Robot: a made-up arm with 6 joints.
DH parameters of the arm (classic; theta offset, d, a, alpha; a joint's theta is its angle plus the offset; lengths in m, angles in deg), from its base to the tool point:
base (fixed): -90 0.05 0 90
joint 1: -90 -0.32 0.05 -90
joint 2: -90 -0.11 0.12 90
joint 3: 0 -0.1 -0.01 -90
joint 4: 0 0 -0.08 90
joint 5: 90 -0.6 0.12 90
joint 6: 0 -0.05 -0.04 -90
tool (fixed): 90 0.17 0 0
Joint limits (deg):
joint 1: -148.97..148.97
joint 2: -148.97..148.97
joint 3: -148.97..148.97
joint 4: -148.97..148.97
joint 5: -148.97..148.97
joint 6: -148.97..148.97
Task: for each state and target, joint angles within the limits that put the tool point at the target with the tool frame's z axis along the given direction. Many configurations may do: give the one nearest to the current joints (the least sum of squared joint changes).
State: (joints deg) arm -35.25 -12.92 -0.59 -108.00 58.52 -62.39
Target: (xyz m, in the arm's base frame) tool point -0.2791 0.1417 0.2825 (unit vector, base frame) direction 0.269 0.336 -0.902
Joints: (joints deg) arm -52.06 -31.96 -23.81 -101.82 62.60 -25.03
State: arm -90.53 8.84 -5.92 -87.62 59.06 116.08
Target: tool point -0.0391 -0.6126 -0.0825 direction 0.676 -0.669 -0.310
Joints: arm -119.07 -20.66 -2.92 -148.97 84.75 127.09
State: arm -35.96 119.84 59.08 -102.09 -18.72 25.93
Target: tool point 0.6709 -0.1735 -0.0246 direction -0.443 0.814 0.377
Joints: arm -39.94 92.22 108.67 -65.16 -26.52 -4.64
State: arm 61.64 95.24 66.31 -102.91 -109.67 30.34
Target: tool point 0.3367 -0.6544 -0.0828 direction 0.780 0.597 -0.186
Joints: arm 72.06 62.06 18.15 -78.31 -81.88 38.82
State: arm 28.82 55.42 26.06 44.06 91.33 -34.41
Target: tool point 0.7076 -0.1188 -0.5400 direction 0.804 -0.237 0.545
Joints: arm 16.03 17.55 -0.06 -4.09 67.00 -75.00
